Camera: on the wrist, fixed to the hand. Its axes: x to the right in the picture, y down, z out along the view.
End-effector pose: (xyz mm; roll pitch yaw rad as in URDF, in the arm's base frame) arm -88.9 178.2 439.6 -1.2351 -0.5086 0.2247
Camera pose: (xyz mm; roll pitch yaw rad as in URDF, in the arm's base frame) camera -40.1 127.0 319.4 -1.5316 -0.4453 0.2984
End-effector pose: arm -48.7 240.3 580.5 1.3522 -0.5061 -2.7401
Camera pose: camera 50.6 156.2 630.6 1.1046 -0.5938 -2.7688
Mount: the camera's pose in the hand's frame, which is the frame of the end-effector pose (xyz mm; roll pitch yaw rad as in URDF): -26.9 95.7 -97.8 -0.2643 -0.0423 0.0807
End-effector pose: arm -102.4 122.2 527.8 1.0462 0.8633 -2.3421
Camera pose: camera -13.1 23.9 570.2 0.7874 0.7723 -2.3369
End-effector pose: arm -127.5 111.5 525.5 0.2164 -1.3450 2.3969
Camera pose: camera -254.4 72.8 482.5 -0.4356 -1.3900 2.7941
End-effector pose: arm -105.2 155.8 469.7 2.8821 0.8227 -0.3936
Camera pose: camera -67.3 67.1 570.4 2.5212 0.8386 -0.5267
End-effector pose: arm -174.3 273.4 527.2 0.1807 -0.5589 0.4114
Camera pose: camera -201.5 383.4 445.9 -0.1304 -0.6133 0.4991
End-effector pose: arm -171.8 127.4 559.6 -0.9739 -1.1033 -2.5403
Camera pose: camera -275.9 88.9 475.1 -1.3805 -1.0546 -2.3770
